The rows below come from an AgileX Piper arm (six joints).
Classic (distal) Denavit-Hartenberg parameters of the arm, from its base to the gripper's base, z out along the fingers. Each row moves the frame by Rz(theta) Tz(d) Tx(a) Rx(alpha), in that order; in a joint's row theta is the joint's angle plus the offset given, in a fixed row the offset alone. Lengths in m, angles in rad.
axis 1: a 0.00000  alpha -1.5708  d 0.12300  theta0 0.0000
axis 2: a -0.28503  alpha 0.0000  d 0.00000  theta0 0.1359
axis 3: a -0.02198  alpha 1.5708  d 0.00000  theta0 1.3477
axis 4: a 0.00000  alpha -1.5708  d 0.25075  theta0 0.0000
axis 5: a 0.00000  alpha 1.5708  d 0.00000  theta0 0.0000
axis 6: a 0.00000  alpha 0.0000  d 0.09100  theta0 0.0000
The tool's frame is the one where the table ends.
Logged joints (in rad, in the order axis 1, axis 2, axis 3, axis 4, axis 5, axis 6), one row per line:
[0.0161 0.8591 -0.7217 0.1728 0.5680 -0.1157]
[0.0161 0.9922 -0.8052 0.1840 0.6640 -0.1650]
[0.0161 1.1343 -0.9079 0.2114 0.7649 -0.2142]
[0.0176 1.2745 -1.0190 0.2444 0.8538 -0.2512]
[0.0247 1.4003 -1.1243 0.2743 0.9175 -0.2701]
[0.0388 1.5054 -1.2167 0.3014 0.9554 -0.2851]
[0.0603 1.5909 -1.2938 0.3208 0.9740 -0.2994]
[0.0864 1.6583 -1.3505 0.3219 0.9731 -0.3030]
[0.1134 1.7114 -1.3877 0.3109 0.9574 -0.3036]
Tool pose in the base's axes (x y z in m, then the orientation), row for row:
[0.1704 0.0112 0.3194 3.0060 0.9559 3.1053]
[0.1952 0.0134 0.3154 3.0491 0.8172 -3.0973]
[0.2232 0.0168 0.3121 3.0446 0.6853 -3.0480]
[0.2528 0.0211 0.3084 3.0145 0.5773 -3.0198]
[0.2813 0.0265 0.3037 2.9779 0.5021 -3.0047]
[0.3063 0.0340 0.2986 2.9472 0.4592 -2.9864]
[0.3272 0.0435 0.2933 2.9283 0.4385 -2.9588]
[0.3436 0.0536 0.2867 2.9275 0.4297 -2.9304]
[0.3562 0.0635 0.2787 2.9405 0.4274 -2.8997]
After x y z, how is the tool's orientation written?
As angles about the fixed x, y, z axes (roll, pitch, yaw), in radians.
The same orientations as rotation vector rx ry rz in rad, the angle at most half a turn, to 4 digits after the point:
[-0.0371 2.1817 0.1275]
[-0.0980 2.3219 0.1298]
[-0.1574 2.4522 0.1601]
[-0.2045 2.5576 0.2093]
[-0.2360 2.6300 0.2624]
[-0.2689 2.6697 0.3094]
[-0.3111 2.6872 0.3433]
[-0.3496 2.6939 0.3527]
[-0.3875 2.6944 0.3438]

